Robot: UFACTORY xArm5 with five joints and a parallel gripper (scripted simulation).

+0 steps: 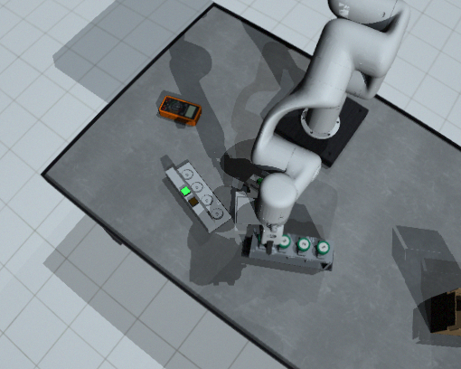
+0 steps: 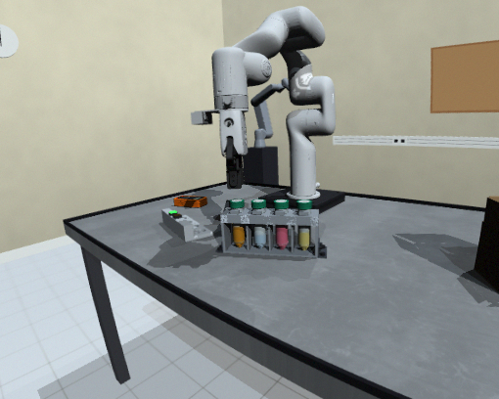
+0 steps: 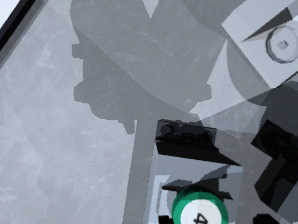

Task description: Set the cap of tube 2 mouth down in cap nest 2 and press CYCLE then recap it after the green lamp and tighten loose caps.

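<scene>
Right now my hand is 150 mm past the green key, 110 mm to the left of it and 110 mm above it. From my hand the other things lie so: tube 2's threaded neck (90 mm to the left, 60 mm below, 50 mm behind); then key housing (130 mm behind, 120 mm below, 90 mm to the right); then blue key (150 mm behind, 110 mm below, 60 mm to the right).
</scene>
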